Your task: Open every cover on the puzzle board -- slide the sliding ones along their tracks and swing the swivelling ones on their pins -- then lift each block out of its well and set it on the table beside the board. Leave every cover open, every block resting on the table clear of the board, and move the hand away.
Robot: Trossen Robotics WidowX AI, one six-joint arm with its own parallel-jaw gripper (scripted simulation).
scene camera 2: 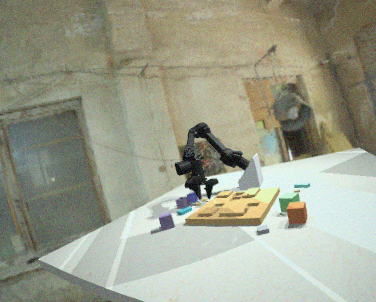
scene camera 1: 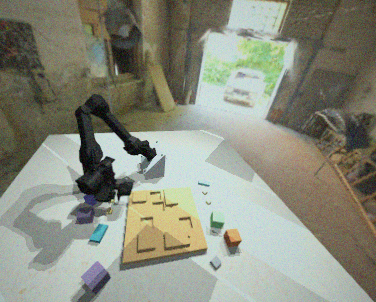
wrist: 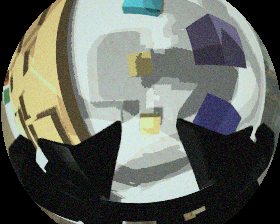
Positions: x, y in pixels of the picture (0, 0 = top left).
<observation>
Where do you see a tan puzzle board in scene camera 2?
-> At 259, 206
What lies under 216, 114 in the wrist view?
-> A blue-violet block.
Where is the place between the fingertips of the gripper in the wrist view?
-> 149, 123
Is the gripper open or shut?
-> Open.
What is the gripper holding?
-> Nothing.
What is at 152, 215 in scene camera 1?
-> A tan puzzle board.
</observation>
